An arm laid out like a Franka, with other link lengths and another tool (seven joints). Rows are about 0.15 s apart.
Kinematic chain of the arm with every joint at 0, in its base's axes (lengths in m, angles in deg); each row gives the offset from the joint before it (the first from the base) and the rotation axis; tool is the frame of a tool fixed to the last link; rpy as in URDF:
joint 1: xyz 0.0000 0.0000 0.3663 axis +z
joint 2: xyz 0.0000 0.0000 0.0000 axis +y
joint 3: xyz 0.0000 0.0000 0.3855 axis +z
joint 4: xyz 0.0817 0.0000 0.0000 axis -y
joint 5: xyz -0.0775 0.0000 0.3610 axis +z
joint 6: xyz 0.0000 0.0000 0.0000 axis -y
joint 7: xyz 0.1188 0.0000 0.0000 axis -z
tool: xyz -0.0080 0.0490 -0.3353 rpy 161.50 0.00 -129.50
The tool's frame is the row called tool.
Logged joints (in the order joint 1, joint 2, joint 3, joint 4, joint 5, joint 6, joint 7), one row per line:
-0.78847 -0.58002 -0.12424 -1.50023 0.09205 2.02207 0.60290
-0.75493 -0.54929 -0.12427 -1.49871 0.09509 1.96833 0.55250
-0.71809 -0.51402 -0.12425 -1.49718 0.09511 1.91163 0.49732
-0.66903 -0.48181 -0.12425 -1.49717 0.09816 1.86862 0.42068
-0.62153 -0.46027 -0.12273 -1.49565 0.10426 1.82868 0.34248
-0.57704 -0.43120 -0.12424 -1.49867 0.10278 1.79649 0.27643
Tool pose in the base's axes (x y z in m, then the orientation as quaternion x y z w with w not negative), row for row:
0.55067 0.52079 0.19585 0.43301 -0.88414 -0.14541 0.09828
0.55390 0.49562 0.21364 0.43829 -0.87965 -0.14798 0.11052
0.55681 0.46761 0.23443 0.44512 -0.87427 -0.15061 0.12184
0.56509 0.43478 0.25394 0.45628 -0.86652 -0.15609 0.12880
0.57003 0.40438 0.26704 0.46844 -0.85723 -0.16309 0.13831
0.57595 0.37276 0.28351 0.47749 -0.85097 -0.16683 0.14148
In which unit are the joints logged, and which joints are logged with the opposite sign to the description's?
The joints are logged in radians. Opposite sign: joint 1, joint 2.
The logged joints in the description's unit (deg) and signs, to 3 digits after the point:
45.176 33.233 -7.118 -85.957 5.274 115.856 34.544
43.254 31.472 -7.120 -85.870 5.448 112.777 31.656
41.144 29.451 -7.119 -85.782 5.449 109.528 28.494
38.333 27.606 -7.119 -85.782 5.624 107.064 24.103
35.611 26.372 -7.032 -85.694 5.974 104.776 19.623
33.062 24.706 -7.118 -85.867 5.889 102.931 15.838

